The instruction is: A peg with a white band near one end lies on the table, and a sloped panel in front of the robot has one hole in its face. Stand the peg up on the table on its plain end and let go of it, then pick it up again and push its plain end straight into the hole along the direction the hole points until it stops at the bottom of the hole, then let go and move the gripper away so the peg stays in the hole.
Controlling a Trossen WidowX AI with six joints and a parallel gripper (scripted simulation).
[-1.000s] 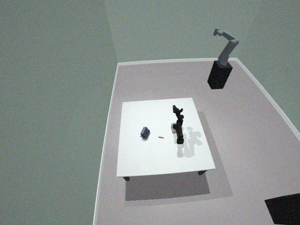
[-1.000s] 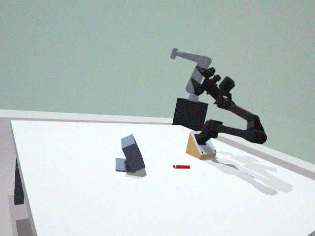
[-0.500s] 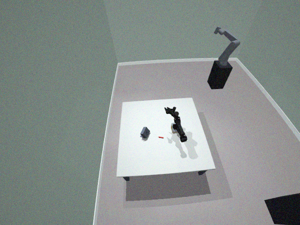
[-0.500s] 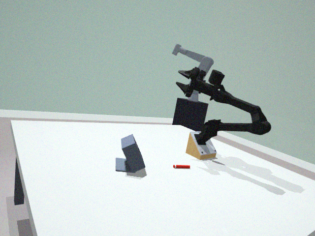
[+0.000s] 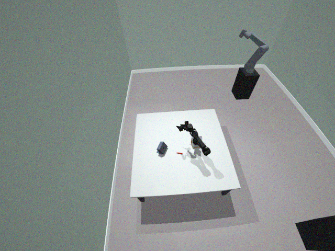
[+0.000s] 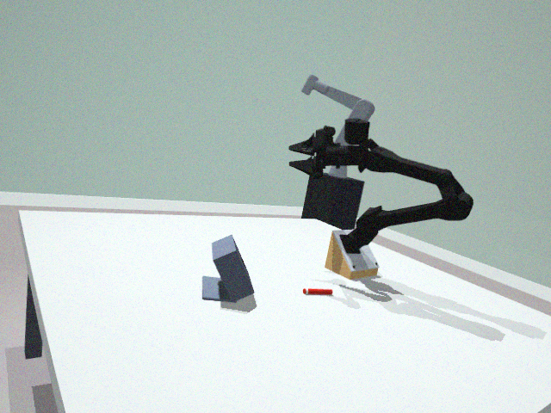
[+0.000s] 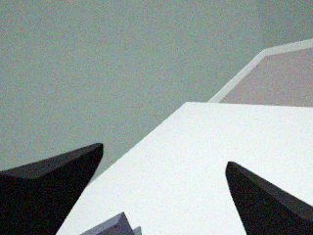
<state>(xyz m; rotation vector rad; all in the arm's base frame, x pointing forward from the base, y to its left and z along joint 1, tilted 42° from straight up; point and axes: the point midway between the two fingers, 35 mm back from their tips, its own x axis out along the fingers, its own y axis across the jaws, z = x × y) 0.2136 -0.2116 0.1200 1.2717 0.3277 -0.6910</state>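
Now: gripper tip 320 mm above the red peg, 220 mm to the right of it and 20 mm short of it. From my gripper tip the other things lie so: grey sloped panel (270 mm below, 230 mm ahead, 150 mm to the left).
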